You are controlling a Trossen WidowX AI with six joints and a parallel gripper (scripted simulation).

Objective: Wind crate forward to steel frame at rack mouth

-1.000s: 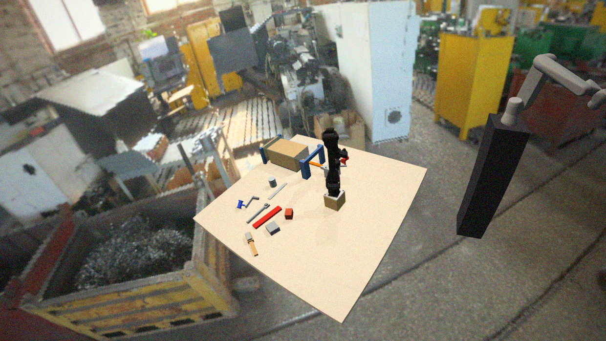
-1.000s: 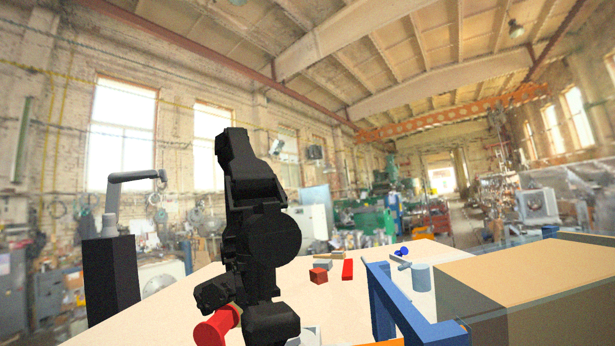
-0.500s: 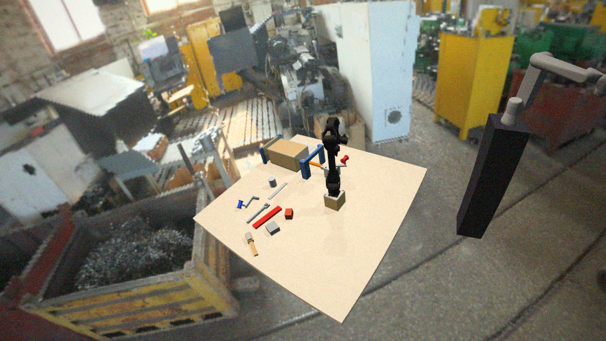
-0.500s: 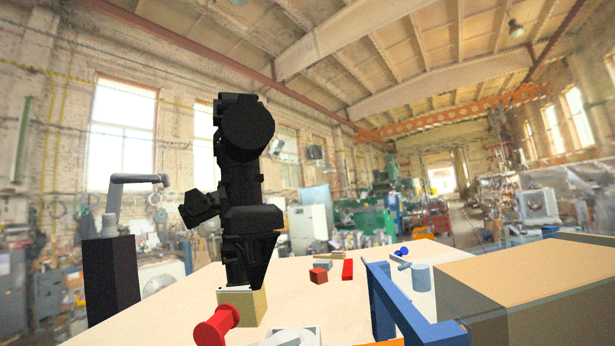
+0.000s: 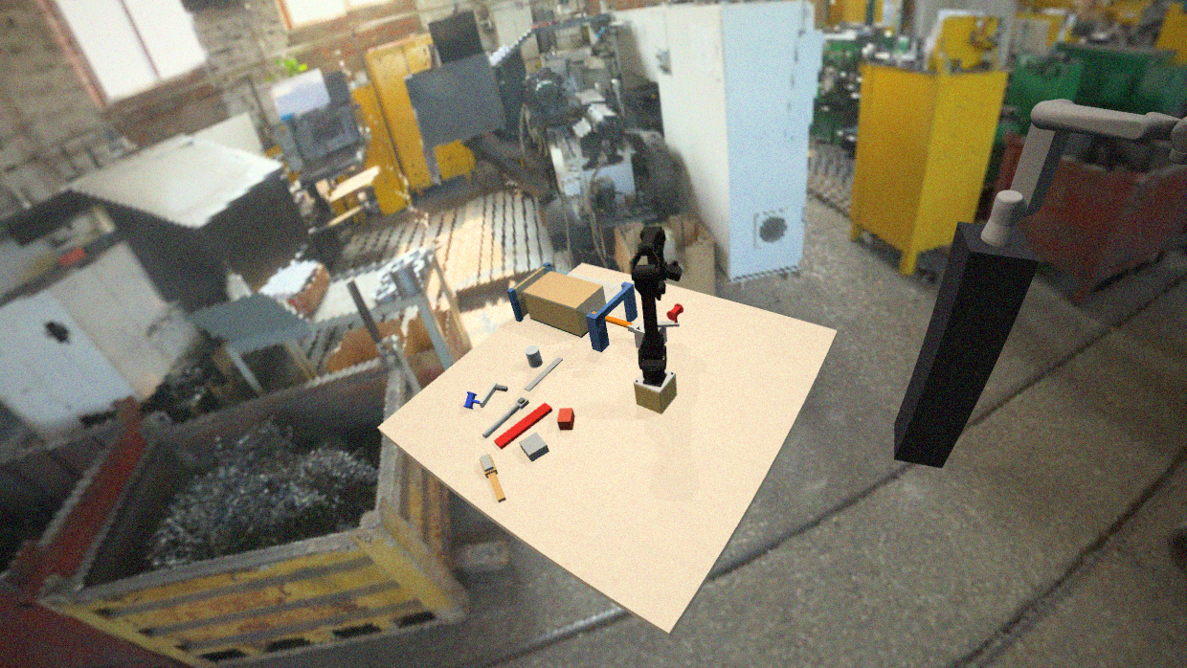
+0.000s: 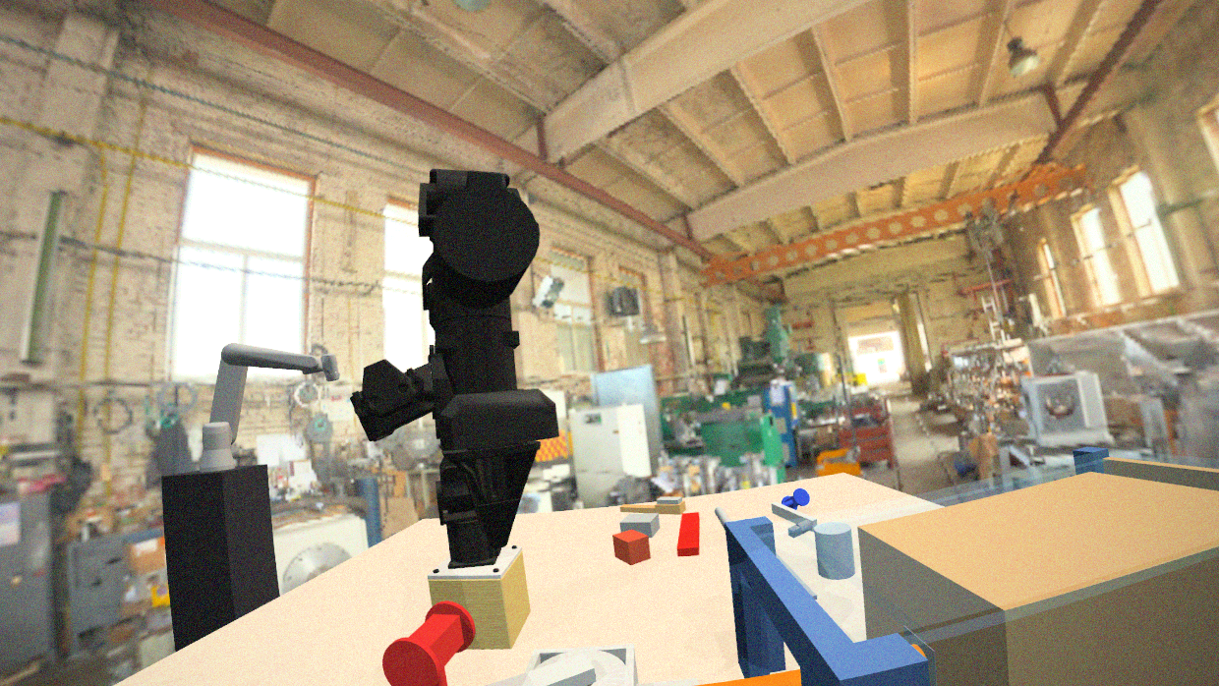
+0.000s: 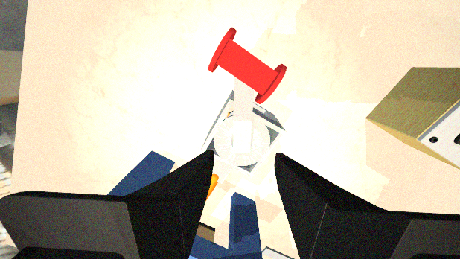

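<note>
Right now my gripper tip is 50 mm past the red knob, 10 mm to the left of it and 80 mm above it. Also, from my gripper tip: red-knobbed winch handle (10 mm behind, 110 mm below); then blue steel frame (200 mm ahead, 20 mm to the right, 110 mm below); then grey winch (30 mm ahead, 10 mm to the left, 180 mm below).
</note>
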